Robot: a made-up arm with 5 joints.
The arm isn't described. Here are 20 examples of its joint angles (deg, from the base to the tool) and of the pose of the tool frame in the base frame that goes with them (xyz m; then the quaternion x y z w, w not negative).
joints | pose
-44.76 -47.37 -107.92 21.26 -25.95 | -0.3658 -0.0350 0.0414 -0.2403 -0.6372 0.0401 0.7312
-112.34 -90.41 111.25 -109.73 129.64 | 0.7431 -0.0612 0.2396 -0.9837 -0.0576 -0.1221 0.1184
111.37 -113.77 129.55 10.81 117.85 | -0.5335 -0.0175 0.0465 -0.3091 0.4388 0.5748 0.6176
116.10 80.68 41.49 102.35 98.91 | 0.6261 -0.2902 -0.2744 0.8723 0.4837 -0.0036 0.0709
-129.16 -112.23 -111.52 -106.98 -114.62 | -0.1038 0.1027 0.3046 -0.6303 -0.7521 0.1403 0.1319
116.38 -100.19 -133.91 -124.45 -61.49 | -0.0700 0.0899 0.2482 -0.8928 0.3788 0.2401 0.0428
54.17 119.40 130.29 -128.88 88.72 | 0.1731 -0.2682 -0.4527 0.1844 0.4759 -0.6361 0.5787
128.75 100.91 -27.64 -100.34 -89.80 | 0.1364 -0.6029 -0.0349 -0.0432 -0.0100 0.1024 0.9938
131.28 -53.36 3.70 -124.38 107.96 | 0.6052 -0.4551 0.1803 0.9840 0.1762 -0.0079 0.0260
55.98 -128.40 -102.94 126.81 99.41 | -0.1225 -0.0810 0.6720 -0.1686 -0.4467 -0.7406 0.4728
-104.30 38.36 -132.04 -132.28 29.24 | -0.1379 -0.1686 -0.1412 0.1857 -0.2436 0.8911 0.3348
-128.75 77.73 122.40 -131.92 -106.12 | -0.2646 0.3487 0.0141 -0.2592 -0.1768 -0.7710 0.5543
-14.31 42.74 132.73 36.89 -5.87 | 0.0341 -0.2743 0.0705 0.3233 0.8936 -0.0079 0.3114
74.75 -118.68 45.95 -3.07 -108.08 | -0.6997 -0.2856 0.0829 -0.1880 -0.8092 -0.4449 0.3346
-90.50 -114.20 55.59 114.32 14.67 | 0.6278 0.4022 0.3000 -0.1516 -0.1171 -0.8790 0.4367
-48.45 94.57 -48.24 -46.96 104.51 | -0.0262 0.6665 0.0289 -0.0448 -0.3897 0.0518 0.9184
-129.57 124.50 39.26 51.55 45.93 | 0.1622 0.4300 -0.4097 0.3069 -0.9300 0.1272 0.1574
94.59 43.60 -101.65 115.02 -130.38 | -0.0571 -0.0513 -0.4505 0.3442 0.8143 0.3946 0.2505
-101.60 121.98 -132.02 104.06 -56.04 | 0.4231 -0.1179 -0.1796 0.0044 0.9770 -0.1284 0.1704
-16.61 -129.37 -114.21 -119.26 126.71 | 0.1535 -0.0669 0.4221 0.9351 -0.1626 0.2086 0.2360
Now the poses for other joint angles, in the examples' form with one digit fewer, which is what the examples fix.
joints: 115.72 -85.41 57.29 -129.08 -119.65
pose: -0.167 -0.707 0.249 0.005 0.949 -0.187 0.254
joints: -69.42 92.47 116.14 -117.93 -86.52
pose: -0.401 0.008 -0.102 -0.082 -0.237 -0.334 0.909
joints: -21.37 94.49 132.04 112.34 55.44
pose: 0.016 -0.234 -0.404 -0.871 -0.462 0.163 0.049
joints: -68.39 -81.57 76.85 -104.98 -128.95
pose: 0.378 0.577 0.271 -0.982 0.131 0.025 0.131
